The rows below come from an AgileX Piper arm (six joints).
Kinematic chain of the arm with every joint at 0, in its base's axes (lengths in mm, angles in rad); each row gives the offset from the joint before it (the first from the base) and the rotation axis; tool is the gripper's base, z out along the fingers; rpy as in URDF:
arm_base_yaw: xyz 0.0 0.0 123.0 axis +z
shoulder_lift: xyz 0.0 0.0 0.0 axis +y
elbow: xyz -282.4 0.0 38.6 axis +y
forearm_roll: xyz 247.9 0.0 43.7 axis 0.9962 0 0.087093
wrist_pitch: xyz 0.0 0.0 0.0 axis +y
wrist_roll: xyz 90.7 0.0 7.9 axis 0.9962 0 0.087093
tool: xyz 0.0 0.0 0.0 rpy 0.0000 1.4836 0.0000
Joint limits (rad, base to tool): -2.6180..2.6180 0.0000..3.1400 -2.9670..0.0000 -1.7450..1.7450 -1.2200..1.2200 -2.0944..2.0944
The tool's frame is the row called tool.
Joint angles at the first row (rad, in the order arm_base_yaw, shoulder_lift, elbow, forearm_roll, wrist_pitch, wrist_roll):
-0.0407, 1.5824, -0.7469, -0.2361, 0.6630, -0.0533
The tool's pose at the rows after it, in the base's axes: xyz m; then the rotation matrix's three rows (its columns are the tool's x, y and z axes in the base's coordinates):
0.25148, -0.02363, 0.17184; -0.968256, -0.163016, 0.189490; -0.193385, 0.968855, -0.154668; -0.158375, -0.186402, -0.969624
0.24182, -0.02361, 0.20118; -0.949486, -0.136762, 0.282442; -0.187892, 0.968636, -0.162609; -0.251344, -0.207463, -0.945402
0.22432, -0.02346, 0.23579; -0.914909, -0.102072, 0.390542; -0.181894, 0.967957, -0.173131; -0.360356, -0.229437, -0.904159
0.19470, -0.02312, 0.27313; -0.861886, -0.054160, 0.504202; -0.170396, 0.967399, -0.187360; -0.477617, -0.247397, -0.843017
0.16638, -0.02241, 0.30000; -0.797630, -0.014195, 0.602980; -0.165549, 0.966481, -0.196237; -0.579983, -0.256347, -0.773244
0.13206, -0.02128, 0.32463; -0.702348, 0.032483, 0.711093; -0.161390, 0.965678, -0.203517; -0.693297, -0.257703, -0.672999
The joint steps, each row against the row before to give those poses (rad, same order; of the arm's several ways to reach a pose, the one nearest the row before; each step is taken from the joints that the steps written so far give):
0.0000, -0.0432, 0.0027, -0.0003, 0.0147, 0.0014
0.0000, -0.1203, 0.0000, 0.0000, 0.0230, 0.0029
0.0000, -0.1520, 0.0000, 0.0000, 0.0346, 0.0022
0.0000, -0.1887, 0.0008, 0.0000, 0.0567, 0.0047
0.0000, -0.1572, 0.0000, 0.0009, 0.0340, 0.0011
-0.0001, -0.1728, 0.0000, 0.0010, 0.0227, 0.0035

